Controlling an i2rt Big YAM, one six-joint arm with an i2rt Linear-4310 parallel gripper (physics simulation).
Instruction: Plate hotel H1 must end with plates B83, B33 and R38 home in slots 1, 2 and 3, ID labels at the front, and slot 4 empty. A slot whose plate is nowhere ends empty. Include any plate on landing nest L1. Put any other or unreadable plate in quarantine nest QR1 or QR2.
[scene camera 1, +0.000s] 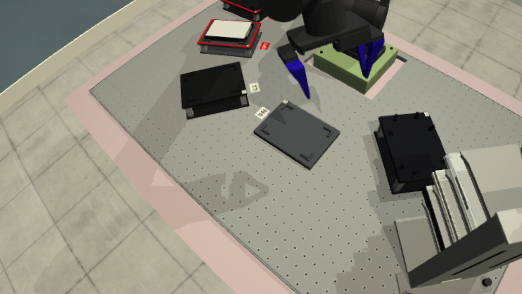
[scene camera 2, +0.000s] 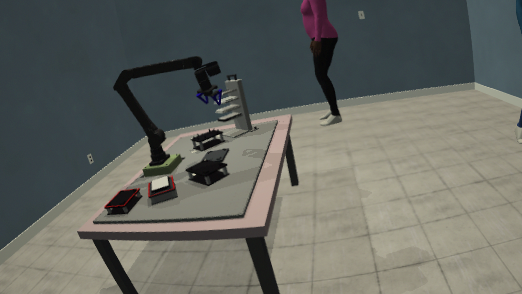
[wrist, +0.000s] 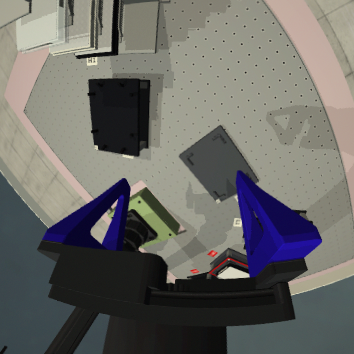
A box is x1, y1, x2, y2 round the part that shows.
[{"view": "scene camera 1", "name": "my gripper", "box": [277, 0, 384, 98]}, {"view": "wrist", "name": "my gripper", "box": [37, 170, 321, 353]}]
